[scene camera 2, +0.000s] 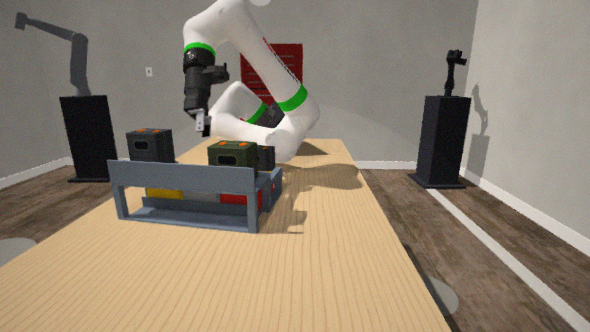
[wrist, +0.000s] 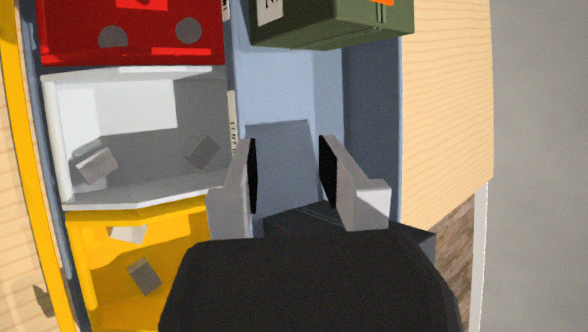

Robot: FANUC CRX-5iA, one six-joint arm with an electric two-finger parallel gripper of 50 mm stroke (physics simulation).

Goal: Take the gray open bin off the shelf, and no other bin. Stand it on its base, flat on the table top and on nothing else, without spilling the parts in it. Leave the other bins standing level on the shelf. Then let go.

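Places are measured from the arm's base along level axes (x right, y ahead, z up), in metres.
Pixels of known places: gripper, fingertip midpoint: (scene camera 2: 203, 134) (wrist: 287, 158); arm's base at its link origin: (scene camera 2: 266, 122).
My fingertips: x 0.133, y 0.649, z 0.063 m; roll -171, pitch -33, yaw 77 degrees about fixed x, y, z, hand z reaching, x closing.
Observation:
Ahead of a thing's pixels: the offset from my fingertips to its top centre. Level surfaces: height alone.
The gray open bin @[dx -0.011, dy -0.015, dz -0.122 m] (wrist: 120, 107) sits in the shelf (scene camera 2: 180, 175) (wrist: 275, 82) between the red bin @[dx -0.120, dy +0.010, dz -0.122 m] (scene camera 2: 237, 198) (wrist: 75, 22) and the yellow bin @[dx +0.098, dy -0.038, dz -0.122 m] (scene camera 2: 162, 193) (wrist: 82, 260). A small piece of the gray bin (scene camera 2: 202, 196) shows under the shelf's upper board in the scene view. Two small gray parts lie inside it, one @[dx +0.001, dy -0.072, dz -0.179 m] (wrist: 97, 165) near its front wall, one @[dx +0.023, dy +0.023, dz -0.179 m] (wrist: 202, 152) near its label side. My gripper (scene camera 2: 202, 127) (wrist: 287, 158) is open and empty, above the shelf. In the wrist view its fingers are beside the gray bin's label edge, over the shelf's bare blue-gray upper surface.
A green case @[dx -0.101, dy +0.105, dz -0.004 m] (scene camera 2: 232, 155) (wrist: 332, 27) and a dark case @[dx +0.124, dy +0.053, dz +0.019 m] (scene camera 2: 150, 145) stand on the shelf's upper level, on either side of the gripper. Another dark case @[dx -0.138, dy -0.151, dz -0.071 m] (scene camera 2: 267, 157) shows behind the green one. A yellow strip @[dx -0.032, dy -0.114, dz -0.138 m] (wrist: 22, 165) runs along the table @[dz -0.203 m] (scene camera 2: 300, 270) in front of the bins.

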